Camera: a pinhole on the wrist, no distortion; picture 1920 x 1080 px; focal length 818.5 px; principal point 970.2 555.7 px. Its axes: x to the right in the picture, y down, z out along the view. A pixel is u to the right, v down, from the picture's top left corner.
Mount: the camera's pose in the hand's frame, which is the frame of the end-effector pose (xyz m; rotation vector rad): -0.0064 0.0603 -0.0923 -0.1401 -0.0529 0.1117
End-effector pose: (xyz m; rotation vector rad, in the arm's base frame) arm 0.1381 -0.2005 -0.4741 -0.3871 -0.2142 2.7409
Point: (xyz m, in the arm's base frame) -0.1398 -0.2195 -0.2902
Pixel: 1506 412
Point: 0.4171 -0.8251 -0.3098
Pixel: outside the picture
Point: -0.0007 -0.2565 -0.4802
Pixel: 1733 601
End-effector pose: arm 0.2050 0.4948 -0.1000 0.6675 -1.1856 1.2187
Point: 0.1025 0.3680 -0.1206
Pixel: 841 476
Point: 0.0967 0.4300 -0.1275
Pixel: 875 588
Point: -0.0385 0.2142 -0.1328
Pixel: 835 649
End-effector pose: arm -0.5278 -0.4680 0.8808 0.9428 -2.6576 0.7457
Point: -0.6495 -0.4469 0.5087
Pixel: 953 790
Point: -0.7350 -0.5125 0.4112
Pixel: 1069 773
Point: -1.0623 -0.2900 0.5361
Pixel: outside the picture
